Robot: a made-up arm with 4 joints.
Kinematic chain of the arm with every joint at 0, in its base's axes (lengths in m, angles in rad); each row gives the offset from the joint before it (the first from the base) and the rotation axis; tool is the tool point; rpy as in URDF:
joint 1: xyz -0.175 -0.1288 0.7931 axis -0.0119 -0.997 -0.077
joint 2: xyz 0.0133 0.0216 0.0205 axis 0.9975 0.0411 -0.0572
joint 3: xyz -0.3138 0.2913 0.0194 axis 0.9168 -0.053 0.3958
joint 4: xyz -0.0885 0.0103 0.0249 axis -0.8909 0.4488 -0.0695
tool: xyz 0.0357 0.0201 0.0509 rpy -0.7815 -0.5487 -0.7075
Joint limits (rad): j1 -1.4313..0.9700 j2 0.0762..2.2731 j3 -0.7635..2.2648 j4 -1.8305..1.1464
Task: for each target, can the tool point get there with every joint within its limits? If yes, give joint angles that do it. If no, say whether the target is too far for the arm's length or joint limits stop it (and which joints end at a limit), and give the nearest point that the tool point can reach.
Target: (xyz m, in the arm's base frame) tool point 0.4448 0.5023 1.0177
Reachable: no: too far | nearest point 0.0897 0.1302 1.1641 | short by 0.535 m
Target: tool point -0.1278 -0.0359 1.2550
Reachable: yes | joints -0.9134 1.0616 1.0285 0.8794
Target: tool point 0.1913 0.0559 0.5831
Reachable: no: joint limits stop it (at a limit: joint 1, joint 2, joint 3) | nearest point -0.2946 0.1529 0.5207 | short by 0.499 m
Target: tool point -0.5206 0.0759 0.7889
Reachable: yes | joints 0.3376 0.3775 1.4345 -0.6209
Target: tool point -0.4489 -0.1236 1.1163
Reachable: yes | joints -0.2400 1.5084 0.9004 -1.2993
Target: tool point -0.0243 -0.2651 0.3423
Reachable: no: joint limits stop it (at a limit: joint 1, joint 2) | nearest point -0.3178 0.1239 0.5261 | short by 0.521 m
